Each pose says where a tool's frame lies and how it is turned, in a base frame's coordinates. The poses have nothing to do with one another.
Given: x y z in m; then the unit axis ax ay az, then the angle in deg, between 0 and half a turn.
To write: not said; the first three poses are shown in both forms.
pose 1, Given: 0.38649 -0.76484 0.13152 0.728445 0.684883 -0.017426 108.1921
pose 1, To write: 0.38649 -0.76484 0.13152 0.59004 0.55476 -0.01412 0.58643
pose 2, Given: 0.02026 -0.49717 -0.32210 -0.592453 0.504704 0.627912 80.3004
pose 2, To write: 0.02026 -0.49717 -0.32210 -0.38201 0.32543 0.40487 0.76436
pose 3, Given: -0.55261 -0.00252 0.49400 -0.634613 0.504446 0.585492 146.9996
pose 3, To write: -0.55261 -0.00252 0.49400 -0.60848 0.48367 0.56138 0.28402
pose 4, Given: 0.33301 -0.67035 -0.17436 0.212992 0.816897 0.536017 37.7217
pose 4, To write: 0.33301 -0.67035 -0.17436 0.06885 0.26408 0.17328 0.94631
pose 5, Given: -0.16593 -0.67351 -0.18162 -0.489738 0.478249 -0.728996 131.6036
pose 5, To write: -0.16593 -0.67351 -0.18162 -0.44671 0.43623 -0.66494 0.40989
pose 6, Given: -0.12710 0.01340 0.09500 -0.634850 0.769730 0.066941 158.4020
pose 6, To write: -0.12710 0.01340 0.09500 -0.62361 0.75610 0.06576 0.18736
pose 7, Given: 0.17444 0.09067 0.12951 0.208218 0.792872 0.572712 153.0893
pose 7, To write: 0.17444 0.09067 0.12951 0.20250 0.77111 0.55699 0.23269
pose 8, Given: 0.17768 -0.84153 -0.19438 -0.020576 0.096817 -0.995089 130.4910
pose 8, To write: 0.17768 -0.84153 -0.19438 -0.01869 0.08792 -0.90365 0.41873
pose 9, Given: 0.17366 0.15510 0.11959 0.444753 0.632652 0.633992 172.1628
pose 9, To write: 0.17366 0.15510 0.11959 0.44371 0.63117 0.63251 0.06834
